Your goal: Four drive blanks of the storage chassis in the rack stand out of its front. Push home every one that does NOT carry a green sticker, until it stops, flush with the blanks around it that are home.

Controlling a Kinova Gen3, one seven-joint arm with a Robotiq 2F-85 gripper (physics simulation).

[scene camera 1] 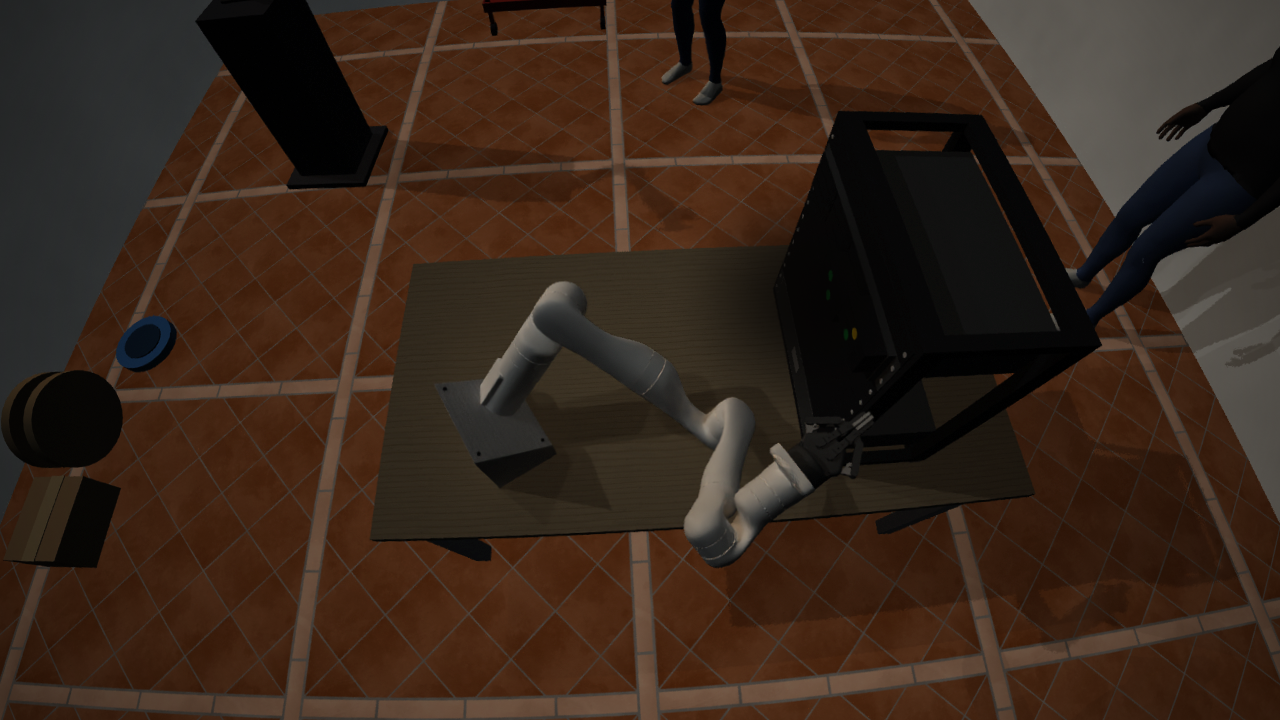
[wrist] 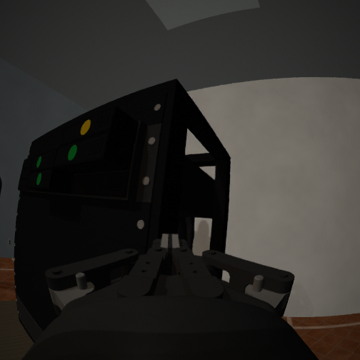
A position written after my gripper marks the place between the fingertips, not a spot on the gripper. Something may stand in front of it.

Observation:
I see my gripper point(wrist: 169, 243) and a black rack point(scene camera 1: 902, 266).
The black rack shows as well in the wrist view point(wrist: 116, 177).

